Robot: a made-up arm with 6 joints. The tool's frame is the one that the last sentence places. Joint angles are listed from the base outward.
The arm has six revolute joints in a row. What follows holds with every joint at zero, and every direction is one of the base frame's. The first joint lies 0.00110 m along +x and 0.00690 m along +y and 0.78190 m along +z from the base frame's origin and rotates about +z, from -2.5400 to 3.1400 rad. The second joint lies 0.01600 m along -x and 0.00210 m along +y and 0.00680 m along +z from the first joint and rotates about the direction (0, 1, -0.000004), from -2.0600 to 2.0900 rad. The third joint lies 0.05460 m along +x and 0.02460 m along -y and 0.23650 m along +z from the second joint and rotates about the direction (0, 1, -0.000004), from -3.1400 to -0.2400 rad. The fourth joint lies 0.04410 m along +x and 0.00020 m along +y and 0.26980 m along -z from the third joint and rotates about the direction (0, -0.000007, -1), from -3.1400 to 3.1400 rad. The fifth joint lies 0.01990 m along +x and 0.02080 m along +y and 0.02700 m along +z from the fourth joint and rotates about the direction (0, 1, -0.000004), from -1.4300 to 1.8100 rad. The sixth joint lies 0.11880 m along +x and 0.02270 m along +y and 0.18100 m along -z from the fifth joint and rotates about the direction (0, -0.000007, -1), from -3.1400 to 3.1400 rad. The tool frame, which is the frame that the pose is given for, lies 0.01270 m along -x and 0.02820 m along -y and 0.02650 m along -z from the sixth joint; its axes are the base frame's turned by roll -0.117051, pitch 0.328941 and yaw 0.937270 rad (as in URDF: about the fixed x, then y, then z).
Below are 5 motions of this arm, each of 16 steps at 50 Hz.
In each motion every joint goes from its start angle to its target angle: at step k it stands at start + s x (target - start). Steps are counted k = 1, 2, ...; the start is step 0. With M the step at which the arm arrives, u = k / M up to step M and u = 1 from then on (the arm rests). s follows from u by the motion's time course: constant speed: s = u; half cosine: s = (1 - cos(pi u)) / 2; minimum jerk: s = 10 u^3 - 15 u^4 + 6 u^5.
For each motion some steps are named. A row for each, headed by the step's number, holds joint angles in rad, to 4 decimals.
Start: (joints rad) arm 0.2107 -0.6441 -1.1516 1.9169 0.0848 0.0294
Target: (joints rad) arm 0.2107 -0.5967 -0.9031 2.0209 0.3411 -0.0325
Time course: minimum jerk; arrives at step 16
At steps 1, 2, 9, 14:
1: 0.2107 -0.6440 -1.1510 1.9171 0.0854 0.0293
2: 0.2107 -0.6433 -1.1476 1.9186 0.0889 0.0284
9: 0.2107 -0.6149 -0.9985 1.9810 0.2427 -0.0087
14: 0.2107 -0.5975 -0.9071 2.0192 0.3370 -0.0315

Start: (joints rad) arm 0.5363 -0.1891 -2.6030 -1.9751 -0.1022 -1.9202
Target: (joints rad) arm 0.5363 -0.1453 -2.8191 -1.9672 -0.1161 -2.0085
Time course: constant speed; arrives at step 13
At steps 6, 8, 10, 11, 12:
6: 0.5363 -0.1689 -2.7027 -1.9715 -0.1086 -1.9610
8: 0.5363 -0.1621 -2.7360 -1.9702 -0.1108 -1.9745
10: 0.5363 -0.1554 -2.7692 -1.9690 -0.1129 -1.9881
11: 0.5363 -0.1520 -2.7859 -1.9684 -0.1140 -1.9949
12: 0.5363 -0.1487 -2.8025 -1.9678 -0.1150 -2.0017

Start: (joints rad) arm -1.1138 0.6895 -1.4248 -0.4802 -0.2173 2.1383
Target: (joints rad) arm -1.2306 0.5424 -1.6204 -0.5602 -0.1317 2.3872
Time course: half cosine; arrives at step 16
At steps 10, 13, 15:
10: -1.1945 0.5878 -1.5600 -0.5355 -0.1581 2.3104
13: -1.2208 0.5548 -1.6039 -0.5535 -0.1389 2.3662
15: -1.2295 0.5438 -1.6185 -0.5594 -0.1325 2.3848

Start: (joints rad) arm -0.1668 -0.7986 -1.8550 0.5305 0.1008 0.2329
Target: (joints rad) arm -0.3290 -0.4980 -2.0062 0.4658 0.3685 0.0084
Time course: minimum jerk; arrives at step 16
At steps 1, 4, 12, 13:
1: -0.1672 -0.7979 -1.8553 0.5304 0.1014 0.2324
4: -0.1836 -0.7675 -1.8707 0.5238 0.1285 0.2097
12: -0.3122 -0.5291 -1.9905 0.4725 0.3408 0.0316
13: -0.3211 -0.5127 -1.9988 0.4690 0.3554 0.0193

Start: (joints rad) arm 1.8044 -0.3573 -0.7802 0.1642 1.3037 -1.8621
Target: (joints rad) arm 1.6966 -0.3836 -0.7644 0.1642 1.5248 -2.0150
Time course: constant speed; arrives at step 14
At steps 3, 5, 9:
3: 1.7813 -0.3629 -0.7768 0.1642 1.3511 -1.8949
5: 1.7659 -0.3667 -0.7746 0.1642 1.3827 -1.9167
9: 1.7351 -0.3742 -0.7700 0.1642 1.4458 -1.9604

